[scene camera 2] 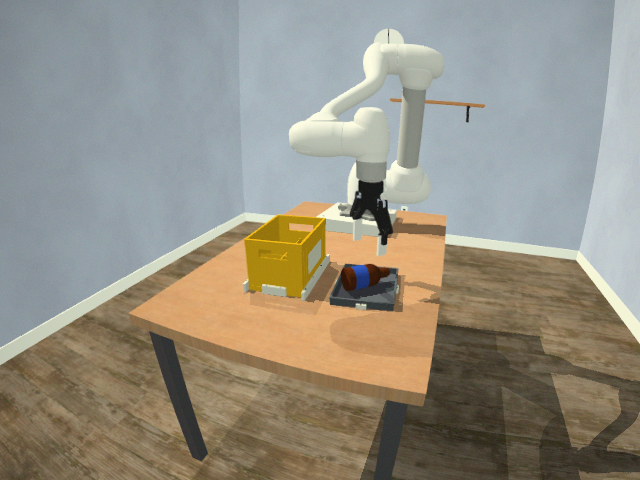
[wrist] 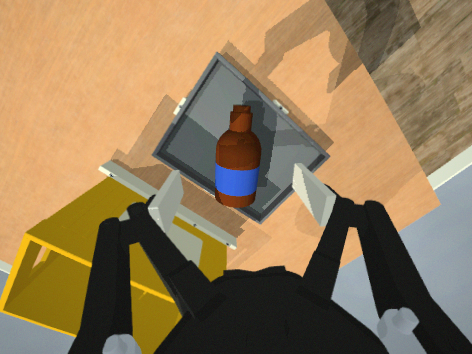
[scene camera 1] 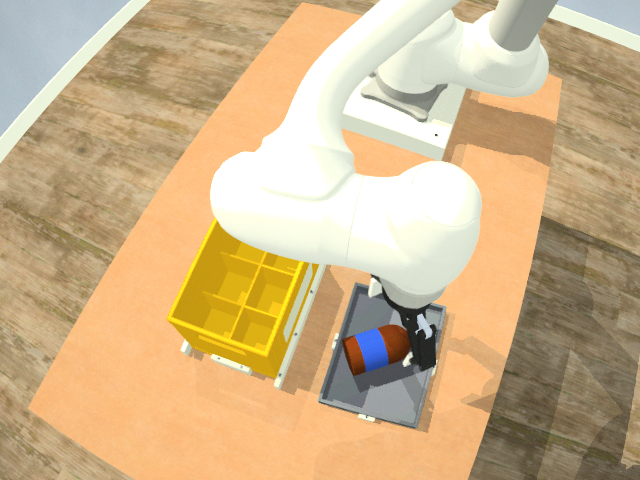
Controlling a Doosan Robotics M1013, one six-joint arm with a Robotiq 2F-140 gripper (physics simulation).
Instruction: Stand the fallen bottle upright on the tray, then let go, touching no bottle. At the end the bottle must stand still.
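Seen in the pictures: gripper, fingertip midpoint: (scene camera 2: pixel 368 247) (wrist: pixel 238 178) (scene camera 1: pixel 394 326); arm's base, origin of the base link: (scene camera 1: pixel 405 89).
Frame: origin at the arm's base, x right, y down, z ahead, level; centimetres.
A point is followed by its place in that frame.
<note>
The brown bottle with a blue label (scene camera 1: pixel 371 349) @[x -23.1, y -2.6, z 64.9 cm] (scene camera 2: pixel 360 277) @[x -24.6, y -0.6, z 67.0 cm] (wrist: pixel 237 172) @[x -23.9, y -2.7, z 62.6 cm] lies on its side on the grey tray (scene camera 1: pixel 398 404) @[x -32.4, y 4.7, z 70.1 cm] (scene camera 2: pixel 361 300) @[x -28.2, y 2.6, z 74.9 cm] (wrist: pixel 200 97) @[x -25.9, y 4.7, z 51.1 cm]. In scene camera 1 its base points left and its neck end points right, where the gripper hides the neck. The neck points up the picture in the wrist view. My gripper (scene camera 1: pixel 391 323) @[x -24.9, y -8.6, z 61.2 cm] (scene camera 2: pixel 369 245) @[x -24.9, y -8.6, z 61.2 cm] (wrist: pixel 238 178) @[x -24.9, y -8.6, z 61.2 cm] is open and empty. It hangs above the tray and bottle, apart from both. In the wrist view its fingertips stand to either side of the bottle's label and base end.
A yellow crate with compartments (scene camera 1: pixel 261 359) @[x -8.4, y -8.2, z 77.2 cm] (scene camera 2: pixel 276 271) @[x -1.7, y -2.7, z 78.6 cm] (wrist: pixel 85 207) @[x -4.7, y -5.7, z 52.0 cm] stands left of the tray in the scene views, with white rails (scene camera 1: pixel 295 335) @[x -8.8, y 2.2, z 68.2 cm] along its base. Small white blocks (scene camera 1: pixel 366 416) @[x -28.2, y 3.6, z 75.2 cm] (scene camera 2: pixel 360 306) @[x -28.3, y 4.2, z 75.7 cm] sit against the tray. The arm's white base plate (scene camera 1: pixel 392 133) @[x -3.3, y 1.0, z 15.0 cm] is at the back.
</note>
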